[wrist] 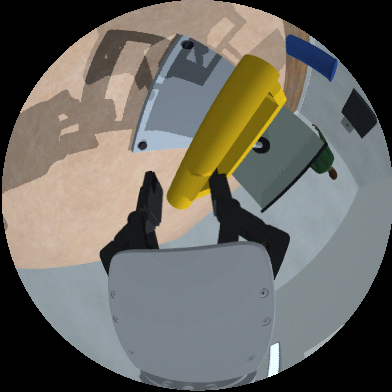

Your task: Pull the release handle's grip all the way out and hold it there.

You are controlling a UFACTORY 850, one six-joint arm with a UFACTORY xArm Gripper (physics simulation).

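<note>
The yellow grip (220, 120) of the release handle runs slantwise through the middle of the wrist view, from upper right to lower left. It stands out over a grey plate (175, 110) with dark holes and a grey-green panel (280, 160). A round black fitting (260, 145) with a light centre shows on the panel beside the grip. My gripper (182, 175) is shut on the grip near its lower end. The right finger reaches to the grip's open inner side; the left finger is on its outer side, with a narrow gap visible there. The grip hides part of the panel.
A tan surface (65, 215) lies at the left, with dark shadows on it. A blue cylinder (310, 57) is at the upper right, by a wooden strip (296, 85). A dark flat object (359, 112) and a green object (322, 159) lie farther right.
</note>
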